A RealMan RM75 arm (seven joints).
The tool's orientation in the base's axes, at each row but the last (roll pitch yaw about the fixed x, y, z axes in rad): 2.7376 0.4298 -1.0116; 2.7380 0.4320 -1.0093; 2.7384 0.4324 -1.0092; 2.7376 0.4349 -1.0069; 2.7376 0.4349 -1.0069; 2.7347 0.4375 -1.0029; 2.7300 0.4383 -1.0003; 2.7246 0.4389 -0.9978; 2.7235 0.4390 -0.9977; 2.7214 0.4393 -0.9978
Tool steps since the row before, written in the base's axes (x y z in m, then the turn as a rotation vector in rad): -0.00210 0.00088 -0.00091 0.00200 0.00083 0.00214; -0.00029 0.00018 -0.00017 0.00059 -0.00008 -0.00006; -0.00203 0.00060 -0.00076 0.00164 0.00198 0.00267; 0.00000 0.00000 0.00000 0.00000 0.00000 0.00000; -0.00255 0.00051 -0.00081 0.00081 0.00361 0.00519; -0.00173 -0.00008 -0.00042 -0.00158 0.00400 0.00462; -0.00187 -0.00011 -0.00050 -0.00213 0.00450 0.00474; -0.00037 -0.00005 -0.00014 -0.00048 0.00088 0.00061; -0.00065 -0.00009 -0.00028 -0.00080 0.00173 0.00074; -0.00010 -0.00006 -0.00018 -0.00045 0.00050 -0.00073
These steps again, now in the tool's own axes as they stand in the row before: -0.00131 0.00058 0.00199 -0.00057 -0.00114 -0.00277; -0.00021 0.00003 0.00032 0.00037 -0.00038 -0.00028; -0.00112 0.00075 0.00180 -0.00185 -0.00143 -0.00288; 0.00000 0.00000 0.00000 0.00000 0.00000 0.00000; -0.00129 0.00115 0.00211 -0.00456 -0.00099 -0.00434; -0.00060 0.00108 0.00128 -0.00578 0.00020 -0.00252; -0.00062 0.00116 0.00143 -0.00648 0.00029 -0.00227; -0.00008 0.00023 0.00031 -0.00116 -0.00002 -0.00015; -0.00013 0.00039 0.00058 -0.00202 -0.00030 0.00001; 0.00007 0.00004 0.00020 -0.00029 -0.00029 0.00090
